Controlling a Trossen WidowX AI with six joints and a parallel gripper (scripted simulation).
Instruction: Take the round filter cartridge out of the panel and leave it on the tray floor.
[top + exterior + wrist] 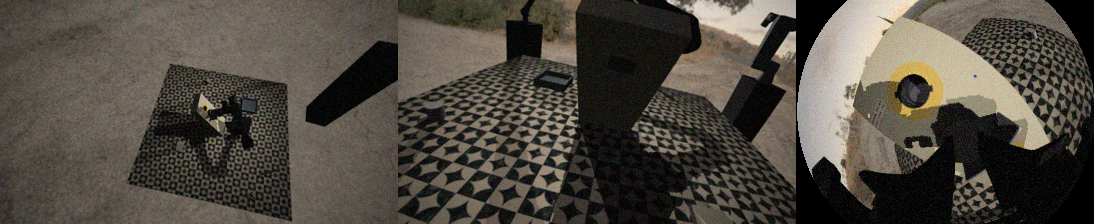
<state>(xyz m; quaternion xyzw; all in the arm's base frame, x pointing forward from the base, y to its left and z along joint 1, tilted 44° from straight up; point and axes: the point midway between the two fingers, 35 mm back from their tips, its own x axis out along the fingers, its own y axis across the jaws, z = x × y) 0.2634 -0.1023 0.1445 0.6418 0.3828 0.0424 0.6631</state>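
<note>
The round filter cartridge is 2 cm below my gripper tip and 1 cm ahead of it. Round my gripper tip: dark tray 32 cm to the right, 30 cm behind, 24 cm below.
</note>
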